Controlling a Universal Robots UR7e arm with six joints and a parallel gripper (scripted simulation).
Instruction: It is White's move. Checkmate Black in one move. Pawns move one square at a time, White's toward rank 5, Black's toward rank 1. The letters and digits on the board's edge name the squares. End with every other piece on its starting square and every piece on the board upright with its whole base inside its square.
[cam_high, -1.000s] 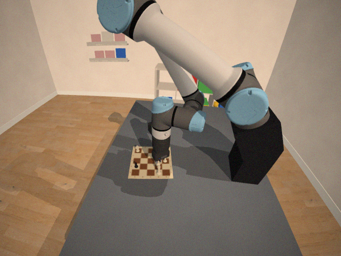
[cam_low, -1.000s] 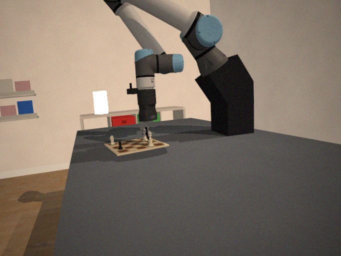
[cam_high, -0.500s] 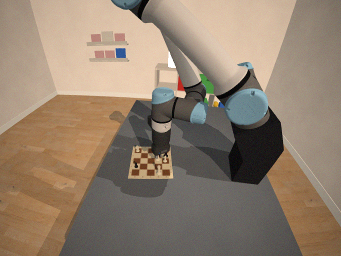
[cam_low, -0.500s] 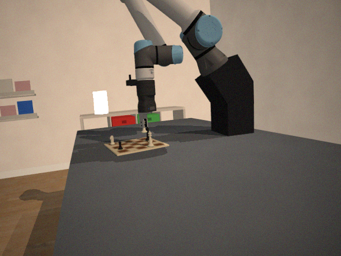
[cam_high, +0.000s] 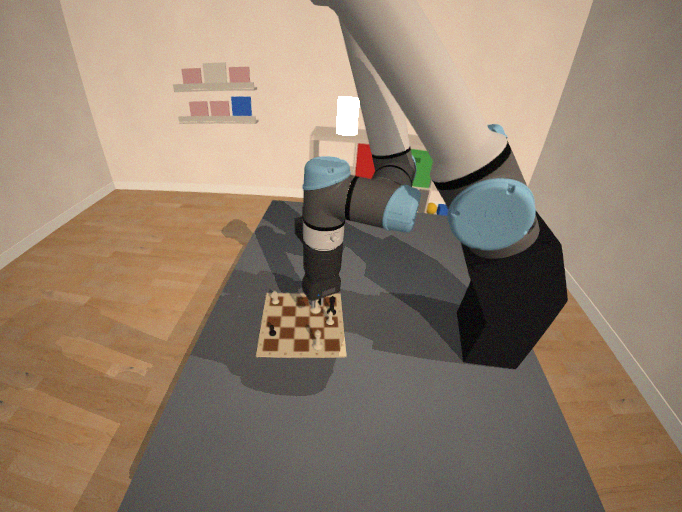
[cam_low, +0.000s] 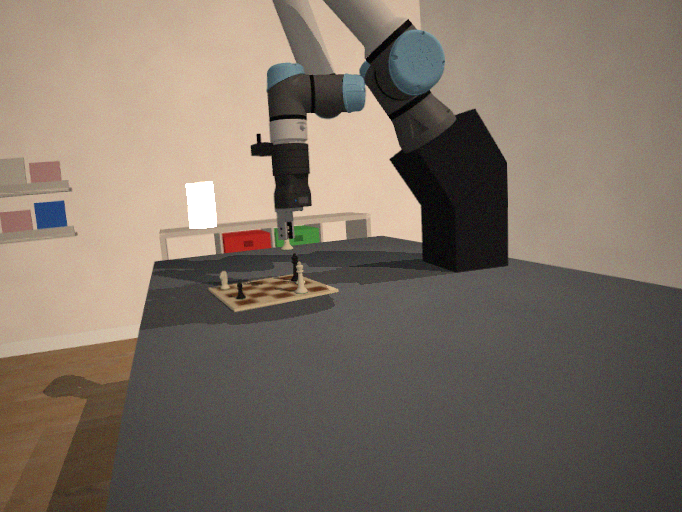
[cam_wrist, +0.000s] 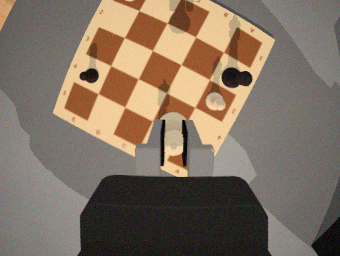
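Now: hand 90 mm above the black king, 70 mm to the left of it and 30 mm past it. The rest, counted from my hand: chessboard 130 mm below, 40 mm ahead, 30 mm to the right; black pawn 110 mm below, 110 mm ahead, 20 mm to the left.
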